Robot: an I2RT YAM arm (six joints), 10 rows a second.
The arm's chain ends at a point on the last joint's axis. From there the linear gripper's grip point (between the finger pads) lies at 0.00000 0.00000 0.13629 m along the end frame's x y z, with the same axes.
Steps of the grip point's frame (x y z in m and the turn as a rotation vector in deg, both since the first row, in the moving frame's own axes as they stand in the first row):
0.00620 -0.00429 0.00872 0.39 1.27 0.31
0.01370 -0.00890 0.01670 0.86 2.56 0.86
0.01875 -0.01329 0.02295 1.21 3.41 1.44
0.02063 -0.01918 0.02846 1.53 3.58 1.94
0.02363 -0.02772 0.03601 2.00 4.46 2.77
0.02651 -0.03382 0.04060 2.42 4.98 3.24
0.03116 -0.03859 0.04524 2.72 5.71 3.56
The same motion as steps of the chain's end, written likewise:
0.00318 -0.00337 0.00876 0.39 1.27 0.31
0.00760 -0.00690 0.01685 0.86 2.56 0.86
0.01061 -0.01052 0.02322 1.21 3.41 1.44
0.01206 -0.01569 0.02877 1.53 3.58 1.94
0.01292 -0.02323 0.03651 2.00 4.46 2.77
0.01453 -0.02841 0.04124 2.42 4.98 3.24
0.01741 -0.03256 0.04607 2.72 5.71 3.56

